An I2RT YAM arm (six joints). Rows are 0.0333 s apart.
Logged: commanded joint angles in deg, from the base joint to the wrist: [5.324, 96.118, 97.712, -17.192, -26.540, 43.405]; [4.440, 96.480, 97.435, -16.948, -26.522, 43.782]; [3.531, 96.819, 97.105, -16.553, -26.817, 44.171]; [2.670, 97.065, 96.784, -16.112, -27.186, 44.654]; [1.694, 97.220, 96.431, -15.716, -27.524, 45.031]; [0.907, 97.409, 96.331, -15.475, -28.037, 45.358]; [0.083, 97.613, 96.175, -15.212, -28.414, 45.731]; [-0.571, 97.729, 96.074, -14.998, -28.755, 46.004]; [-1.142, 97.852, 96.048, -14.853, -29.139, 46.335]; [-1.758, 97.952, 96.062, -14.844, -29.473, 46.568]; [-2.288, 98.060, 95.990, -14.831, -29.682, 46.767]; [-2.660, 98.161, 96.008, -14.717, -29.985, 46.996]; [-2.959, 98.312, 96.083, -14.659, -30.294, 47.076]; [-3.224, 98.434, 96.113, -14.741, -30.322, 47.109]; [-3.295, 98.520, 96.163, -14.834, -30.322, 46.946]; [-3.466, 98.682, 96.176, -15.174, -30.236, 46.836]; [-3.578, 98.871, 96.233, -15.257, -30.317, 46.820]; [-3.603, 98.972, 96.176, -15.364, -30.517, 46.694]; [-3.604, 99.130, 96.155, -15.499, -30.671, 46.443]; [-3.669, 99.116, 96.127, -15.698, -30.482, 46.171]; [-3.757, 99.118, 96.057, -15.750, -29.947, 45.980]
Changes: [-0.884, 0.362, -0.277, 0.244, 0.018, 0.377]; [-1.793, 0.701, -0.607, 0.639, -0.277, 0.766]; [-2.654, 0.947, -0.928, 1.080, -0.646, 1.249]; [-3.630, 1.102, -1.281, 1.476, -0.984, 1.626]; [-4.417, 1.291, -1.381, 1.717, -1.497, 1.953]; [-5.241, 1.495, -1.537, 1.980, -1.874, 2.326]; [-5.895, 1.611, -1.638, 2.194, -2.215, 2.599]; [-6.466, 1.734, -1.664, 2.339, -2.599, 2.930]; [-7.082, 1.834, -1.650, 2.348, -2.933, 3.163]; [-7.612, 1.942, -1.722, 2.361, -3.142, 3.362]; [-7.984, 2.043, -1.704, 2.475, -3.445, 3.591]; [-8.283, 2.194, -1.629, 2.533, -3.754, 3.671]; [-8.548, 2.316, -1.599, 2.451, -3.782, 3.704]; [-8.619, 2.402, -1.549, 2.358, -3.782, 3.541]; [-8.790, 2.564, -1.536, 2.018, -3.696, 3.431]; [-8.902, 2.753, -1.479, 1.935, -3.777, 3.415]; [-8.927, 2.854, -1.536, 1.828, -3.977, 3.289]; [-8.928, 3.012, -1.557, 1.693, -4.131, 3.038]; [-8.993, 2.998, -1.585, 1.494, -3.942, 2.766]; [-9.081, 3.000, -1.655, 1.442, -3.407, 2.575]
